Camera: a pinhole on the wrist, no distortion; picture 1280 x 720 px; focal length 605.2 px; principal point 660.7 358.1 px. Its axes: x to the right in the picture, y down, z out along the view. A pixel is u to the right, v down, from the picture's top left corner.
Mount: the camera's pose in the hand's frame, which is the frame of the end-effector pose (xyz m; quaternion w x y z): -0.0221 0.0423 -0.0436 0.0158 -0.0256 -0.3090 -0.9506
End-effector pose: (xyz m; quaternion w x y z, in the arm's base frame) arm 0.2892 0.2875 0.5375 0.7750 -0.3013 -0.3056 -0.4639
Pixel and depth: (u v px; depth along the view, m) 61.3 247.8 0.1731
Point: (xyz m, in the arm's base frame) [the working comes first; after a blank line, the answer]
In the camera's frame: -0.1714 -0.0315 0.1731

0.4906 0.3225 0.6649
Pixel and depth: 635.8 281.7 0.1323
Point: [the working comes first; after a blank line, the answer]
In the camera's frame: -0.0054 -0.0167 0.1323

0.3949 0.3858 0.5373
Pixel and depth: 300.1 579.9 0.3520
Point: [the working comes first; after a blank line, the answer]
In the camera's frame: -0.2097 0.1290 0.3520

0.4431 0.4626 0.8583
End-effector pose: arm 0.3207 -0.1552 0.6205 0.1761 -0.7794 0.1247 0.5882
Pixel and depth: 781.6 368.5 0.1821
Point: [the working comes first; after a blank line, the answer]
In the camera's frame: 0.0364 0.0031 0.1821

0.1539 -0.2433 0.6245
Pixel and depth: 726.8 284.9 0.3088
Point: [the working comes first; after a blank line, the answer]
In the camera's frame: 0.0337 -0.0373 0.3088

0.0440 -0.3075 0.5860
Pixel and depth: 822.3 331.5 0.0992
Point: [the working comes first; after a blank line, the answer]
In the camera's frame: 0.0265 -0.0044 0.0992

0.2356 -0.2350 0.6416
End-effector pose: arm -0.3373 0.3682 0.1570 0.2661 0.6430 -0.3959 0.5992
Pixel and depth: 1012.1 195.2 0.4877
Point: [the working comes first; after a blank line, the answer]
In the camera's frame: 0.2832 -0.1313 0.4877

-0.5229 -0.0480 -0.2270
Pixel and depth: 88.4 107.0 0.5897
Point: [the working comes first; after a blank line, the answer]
In the camera's frame: -0.5576 -0.2447 0.5897

-0.7035 -0.2695 0.5783
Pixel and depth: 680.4 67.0 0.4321
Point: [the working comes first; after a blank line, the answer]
In the camera's frame: 0.0141 -0.2078 0.4321

-0.6177 -0.0299 0.0414
